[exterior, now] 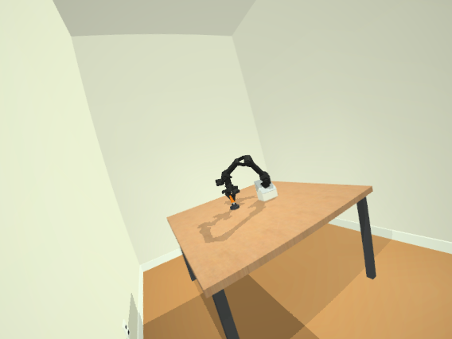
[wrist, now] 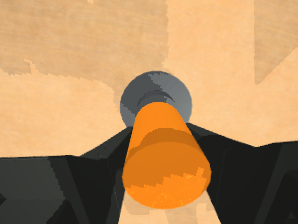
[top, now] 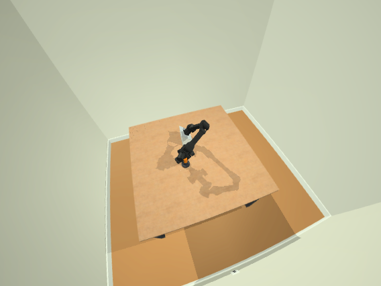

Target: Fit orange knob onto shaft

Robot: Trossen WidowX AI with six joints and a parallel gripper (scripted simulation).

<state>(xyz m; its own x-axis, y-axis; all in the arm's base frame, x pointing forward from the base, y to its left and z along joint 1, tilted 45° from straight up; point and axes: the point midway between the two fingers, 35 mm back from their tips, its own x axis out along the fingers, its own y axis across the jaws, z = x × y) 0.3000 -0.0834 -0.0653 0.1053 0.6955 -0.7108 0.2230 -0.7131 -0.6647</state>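
My gripper tip is 30 mm below the orange knob. Round my gripper tip: pedestal 40 mm below.
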